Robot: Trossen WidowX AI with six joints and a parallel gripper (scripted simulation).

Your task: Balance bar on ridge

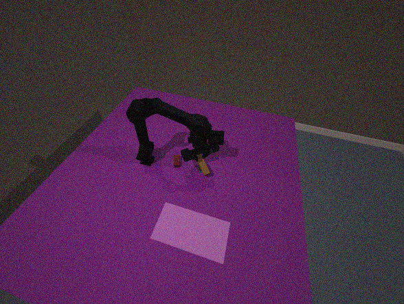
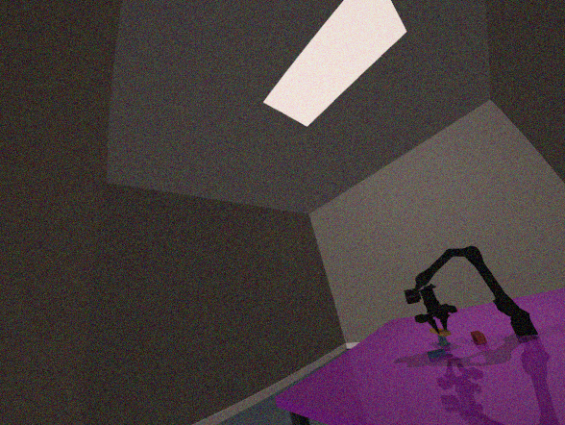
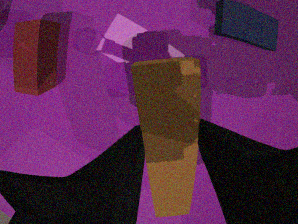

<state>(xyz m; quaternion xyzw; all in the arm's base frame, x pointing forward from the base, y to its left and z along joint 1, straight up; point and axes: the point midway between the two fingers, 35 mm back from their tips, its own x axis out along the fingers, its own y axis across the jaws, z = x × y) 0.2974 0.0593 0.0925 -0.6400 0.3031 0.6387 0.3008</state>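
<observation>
Right now my gripper tip is 2 cm to the left of the bar and 2 cm short of it. From my gripper tip the other things lie so: red-brown block 13 cm behind, 4 cm below, 2 cm to the right; then flat blue block 11 cm to the left, 5 cm below, 3 cm ahead.
</observation>
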